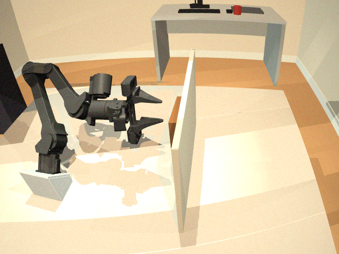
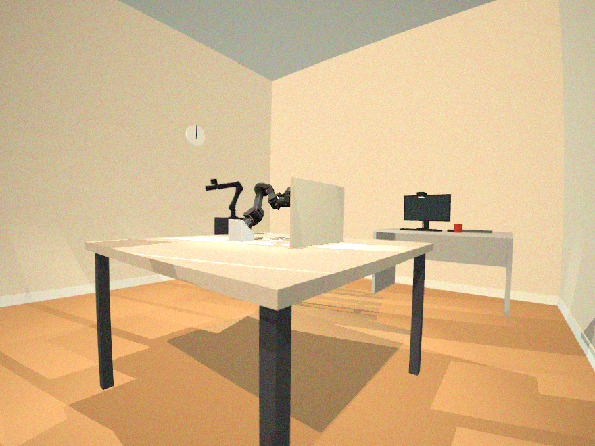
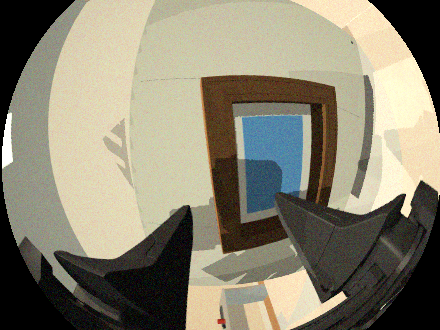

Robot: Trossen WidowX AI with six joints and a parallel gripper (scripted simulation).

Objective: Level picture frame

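The picture frame lies 5 cm ahead of my gripper tip, 1 cm to the right of it and 5 cm below it. Also, from my gripper tip: wall panel 6 cm ahead, 1 cm to the right, 6 cm below.
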